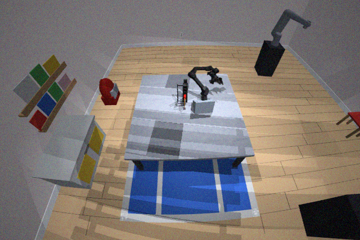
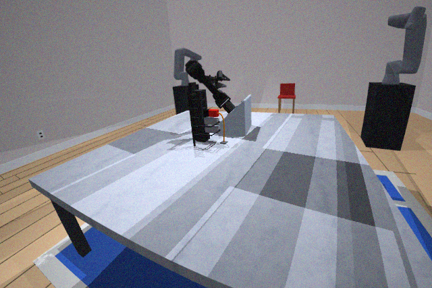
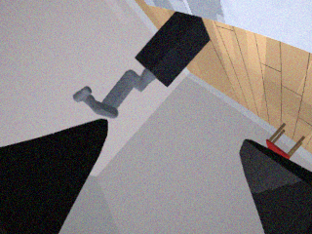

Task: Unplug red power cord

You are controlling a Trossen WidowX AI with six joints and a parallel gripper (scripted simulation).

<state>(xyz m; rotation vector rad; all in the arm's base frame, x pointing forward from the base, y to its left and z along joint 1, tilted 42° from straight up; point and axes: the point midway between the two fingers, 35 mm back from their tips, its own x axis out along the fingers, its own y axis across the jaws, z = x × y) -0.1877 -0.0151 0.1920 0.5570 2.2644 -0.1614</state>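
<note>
The red plug is 420 mm ahead of my gripper tip, 100 mm to the left of it and 110 mm below it.
</note>
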